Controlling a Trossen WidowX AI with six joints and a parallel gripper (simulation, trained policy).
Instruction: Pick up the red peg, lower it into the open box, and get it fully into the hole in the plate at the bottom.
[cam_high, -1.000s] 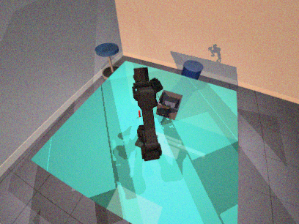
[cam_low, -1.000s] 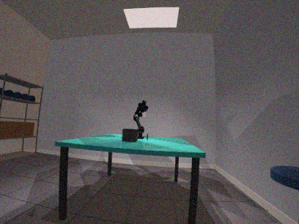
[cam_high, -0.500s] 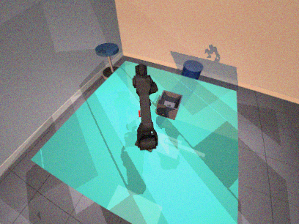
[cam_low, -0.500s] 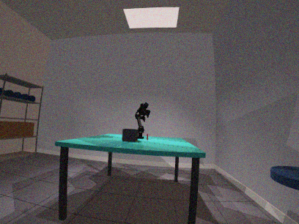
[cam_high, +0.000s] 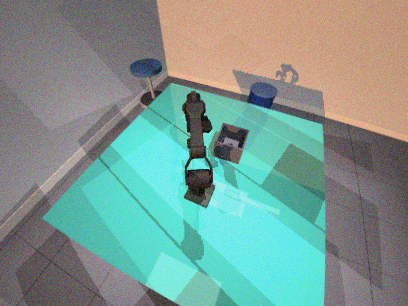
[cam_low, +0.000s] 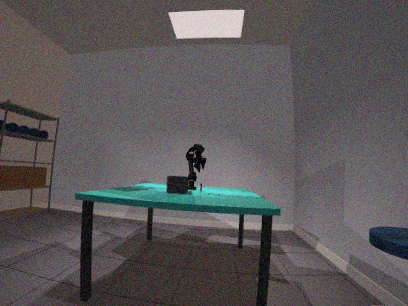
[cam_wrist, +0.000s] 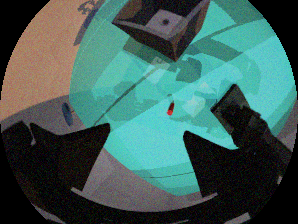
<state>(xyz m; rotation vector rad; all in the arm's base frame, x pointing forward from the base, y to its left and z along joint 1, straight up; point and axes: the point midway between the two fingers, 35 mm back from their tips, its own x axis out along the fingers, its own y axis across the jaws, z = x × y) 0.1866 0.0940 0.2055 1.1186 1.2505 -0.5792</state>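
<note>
My gripper tip is now 2 cm past the red peg, 1 cm to the right of it and 16 cm above it. Also, from my gripper tip: grey plate (12 cm ahead, 20 cm to the right, 15 cm below).
</note>
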